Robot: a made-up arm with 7 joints.
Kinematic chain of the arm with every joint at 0, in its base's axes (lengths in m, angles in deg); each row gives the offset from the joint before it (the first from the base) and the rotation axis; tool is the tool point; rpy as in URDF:
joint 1: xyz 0 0 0.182 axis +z
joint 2: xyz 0 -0.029 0.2 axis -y
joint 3: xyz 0 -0.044 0.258 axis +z
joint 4: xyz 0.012 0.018 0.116 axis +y
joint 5: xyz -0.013 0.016 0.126 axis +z
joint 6: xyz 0 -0.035 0.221 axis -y
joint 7: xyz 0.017 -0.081 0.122 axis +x
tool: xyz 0 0 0 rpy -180 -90 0
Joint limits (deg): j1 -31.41..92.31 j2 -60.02..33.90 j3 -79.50..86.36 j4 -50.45..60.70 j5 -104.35..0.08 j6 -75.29..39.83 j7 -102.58..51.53
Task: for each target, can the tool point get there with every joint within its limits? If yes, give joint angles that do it. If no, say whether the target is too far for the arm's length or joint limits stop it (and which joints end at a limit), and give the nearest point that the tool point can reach.
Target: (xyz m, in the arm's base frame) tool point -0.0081 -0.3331 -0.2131
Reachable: no: joint limits stop it (at a limit: joint 1, joint 2, joint 4, joint 5, joint 6) | nearest point 0.3862 -0.4760 0.2921 | short by 0.657 m
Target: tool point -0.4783 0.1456 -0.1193
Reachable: no: joint limits stop it (at a limit: joint 1, joint 2, joint 4, joint 5, joint 6) | nearest point -0.2309 0.5195 0.3775 | short by 0.669 m
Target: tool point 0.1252 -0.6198 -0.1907
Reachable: no: joint limits stop it (at a limit: joint 1, joint 2, joint 4, joint 5) | nearest point 0.3588 -0.5334 0.3089 | short by 0.558 m
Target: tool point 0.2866 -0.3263 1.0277
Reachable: yes | joints 35.05 0.45 -64.99 45.80 -17.59 -40.03 -58.80
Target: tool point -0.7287 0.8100 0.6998
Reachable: no: too far | nearest point -0.4847 0.4451 0.6991 | short by 0.439 m
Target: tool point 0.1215 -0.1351 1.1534
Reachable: yes | joints -2.08 5.42 12.98 37.16 -74.69 -53.30 32.41
